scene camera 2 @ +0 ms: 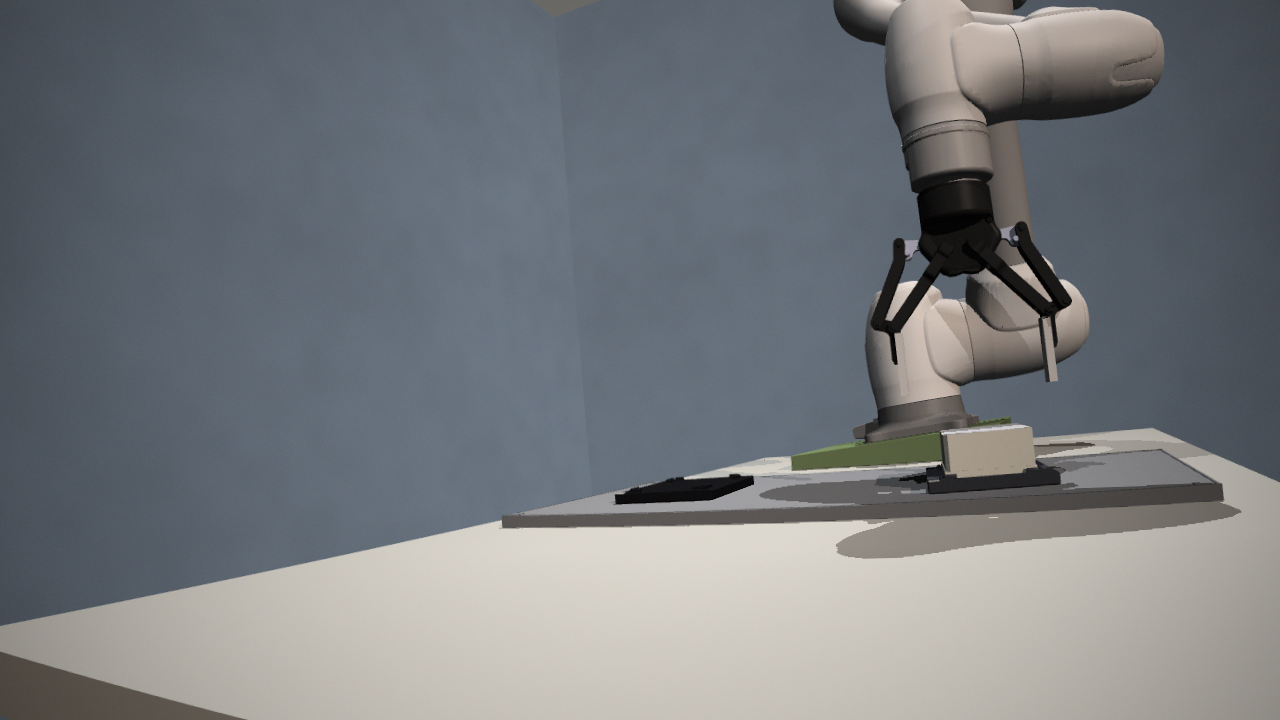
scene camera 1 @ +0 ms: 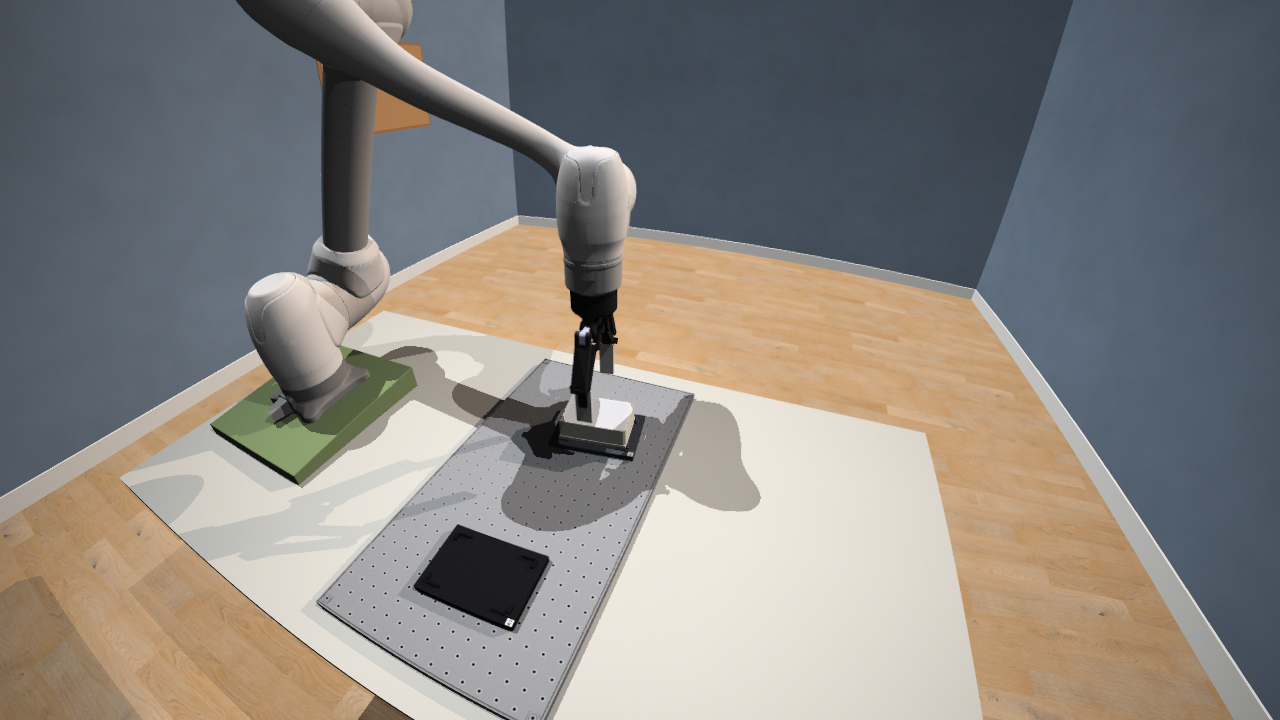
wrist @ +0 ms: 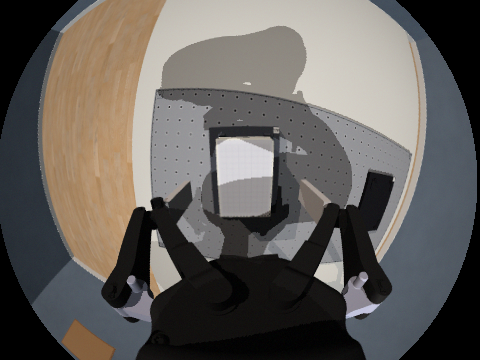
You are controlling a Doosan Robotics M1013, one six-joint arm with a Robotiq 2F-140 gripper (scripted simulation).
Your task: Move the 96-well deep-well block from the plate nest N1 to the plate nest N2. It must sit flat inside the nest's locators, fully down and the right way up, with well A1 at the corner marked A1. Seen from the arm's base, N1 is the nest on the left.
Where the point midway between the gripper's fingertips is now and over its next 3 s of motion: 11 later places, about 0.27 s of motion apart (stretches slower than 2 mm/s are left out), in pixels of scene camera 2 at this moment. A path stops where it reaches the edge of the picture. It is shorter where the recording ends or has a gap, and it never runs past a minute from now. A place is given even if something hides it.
The gripper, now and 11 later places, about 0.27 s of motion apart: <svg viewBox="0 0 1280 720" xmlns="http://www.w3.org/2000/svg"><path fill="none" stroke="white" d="M977 389L979 400L980 412L981 423L982 435L984 446L984 451L985 458L985 466L984 460L983 450L982 438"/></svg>
